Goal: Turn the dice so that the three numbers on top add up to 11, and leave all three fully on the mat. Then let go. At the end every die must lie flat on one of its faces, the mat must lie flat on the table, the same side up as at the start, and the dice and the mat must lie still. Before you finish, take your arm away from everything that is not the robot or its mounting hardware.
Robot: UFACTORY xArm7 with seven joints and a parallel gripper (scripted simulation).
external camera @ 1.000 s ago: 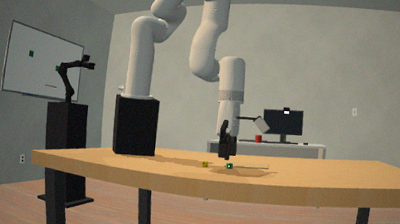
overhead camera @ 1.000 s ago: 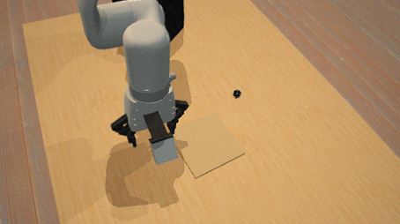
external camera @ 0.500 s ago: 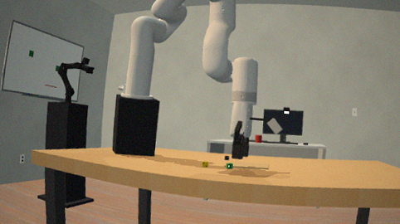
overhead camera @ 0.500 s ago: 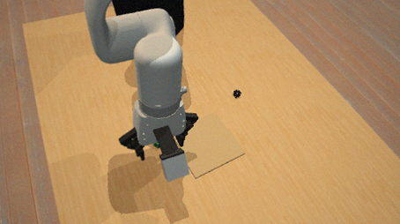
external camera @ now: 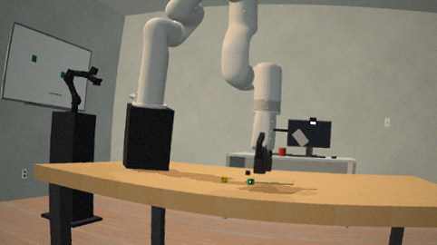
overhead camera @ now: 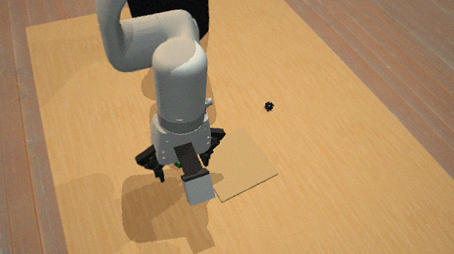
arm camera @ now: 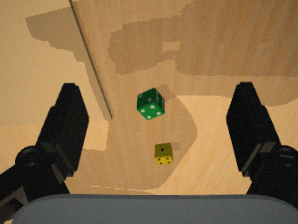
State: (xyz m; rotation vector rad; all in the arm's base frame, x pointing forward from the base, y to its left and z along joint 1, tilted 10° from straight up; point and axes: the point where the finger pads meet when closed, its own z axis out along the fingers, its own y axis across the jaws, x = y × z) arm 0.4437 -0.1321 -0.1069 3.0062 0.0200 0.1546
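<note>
Now: the green die 4 cm below my hand and 3 cm behind it. Also, from my hand: black die 26 cm to the left, 10 cm behind, 4 cm below; then yellow die 11 cm behind, 4 cm below, 1 cm to the right; then tan mat 11 cm to the left, 4 cm below, 1 cm ahead.
</note>
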